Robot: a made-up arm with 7 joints.
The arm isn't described. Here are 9 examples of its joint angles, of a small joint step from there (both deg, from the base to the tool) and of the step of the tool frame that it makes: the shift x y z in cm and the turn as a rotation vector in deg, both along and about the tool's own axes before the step.
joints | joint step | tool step
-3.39 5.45 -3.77 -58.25 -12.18 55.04 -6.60 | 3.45 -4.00 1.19 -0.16 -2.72 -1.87 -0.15 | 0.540 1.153 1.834 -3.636 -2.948 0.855
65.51 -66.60 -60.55 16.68 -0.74 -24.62 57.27 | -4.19 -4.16 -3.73 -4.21 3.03 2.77 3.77 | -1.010 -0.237 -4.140 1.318 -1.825 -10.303
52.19 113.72 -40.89 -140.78 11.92 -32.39 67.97 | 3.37 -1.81 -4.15 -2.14 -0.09 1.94 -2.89 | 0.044 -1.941 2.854 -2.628 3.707 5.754
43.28 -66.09 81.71 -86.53 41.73 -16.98 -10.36 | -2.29 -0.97 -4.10 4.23 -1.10 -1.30 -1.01 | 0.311 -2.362 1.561 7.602 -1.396 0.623
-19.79 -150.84 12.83 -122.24 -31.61 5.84 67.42 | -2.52 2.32 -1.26 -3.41 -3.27 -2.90 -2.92 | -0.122 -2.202 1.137 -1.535 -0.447 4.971
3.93 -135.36 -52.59 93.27 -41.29 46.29 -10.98 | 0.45 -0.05 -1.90 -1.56 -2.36 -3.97 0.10 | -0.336 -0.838 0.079 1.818 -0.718 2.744
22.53 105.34 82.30 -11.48 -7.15 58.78 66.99 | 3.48 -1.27 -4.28 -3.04 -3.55 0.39 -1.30 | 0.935 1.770 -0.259 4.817 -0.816 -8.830
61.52 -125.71 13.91 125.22 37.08 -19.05 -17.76 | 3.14 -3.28 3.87 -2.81 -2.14 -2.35 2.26 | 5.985 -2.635 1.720 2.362 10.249 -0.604
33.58 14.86 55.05 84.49 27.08 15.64 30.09 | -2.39 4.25 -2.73 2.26 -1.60 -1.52 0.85 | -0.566 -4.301 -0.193 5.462 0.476 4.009
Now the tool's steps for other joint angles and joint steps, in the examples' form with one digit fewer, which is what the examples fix.
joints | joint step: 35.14 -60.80 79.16 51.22 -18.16 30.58 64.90 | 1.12 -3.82 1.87 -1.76 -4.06 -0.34 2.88
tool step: 0.26 1.65 0.67 -0.62 0.88 -8.96
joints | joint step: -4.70 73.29 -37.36 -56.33 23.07 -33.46 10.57 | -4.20 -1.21 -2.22 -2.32 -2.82 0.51 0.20
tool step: 0.03 -0.75 -3.09 -1.67 0.20 -2.52
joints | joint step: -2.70 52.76 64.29 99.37 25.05 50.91 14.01 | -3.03 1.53 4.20 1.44 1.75 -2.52 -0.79
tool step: 0.94 -0.06 0.33 -4.65 4.92 6.69
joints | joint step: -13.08 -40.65 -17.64 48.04 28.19 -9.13 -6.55 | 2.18 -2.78 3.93 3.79 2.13 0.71 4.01
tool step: 2.88 -0.08 1.86 -0.16 3.86 1.00
